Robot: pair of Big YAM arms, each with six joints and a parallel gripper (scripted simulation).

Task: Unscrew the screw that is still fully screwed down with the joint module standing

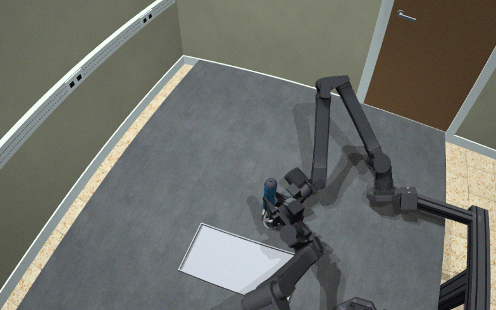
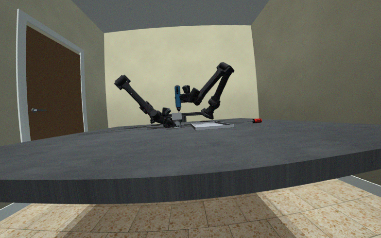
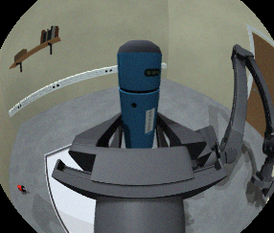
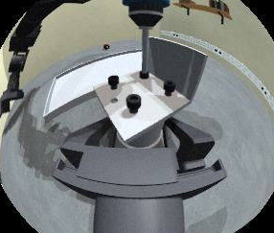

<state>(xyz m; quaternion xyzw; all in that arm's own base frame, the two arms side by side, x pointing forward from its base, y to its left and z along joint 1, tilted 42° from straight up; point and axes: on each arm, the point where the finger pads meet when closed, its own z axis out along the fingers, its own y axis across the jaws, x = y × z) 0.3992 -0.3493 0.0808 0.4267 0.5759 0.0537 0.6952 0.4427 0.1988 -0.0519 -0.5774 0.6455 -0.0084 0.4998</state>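
The grey bracket is 5 cm above my right hand. Round my right hand: flat white tray 4 cm ahead, 22 cm to the left, 2 cm below; then red-handled screwdriver 10 cm ahead, 55 cm to the left, 1 cm below.
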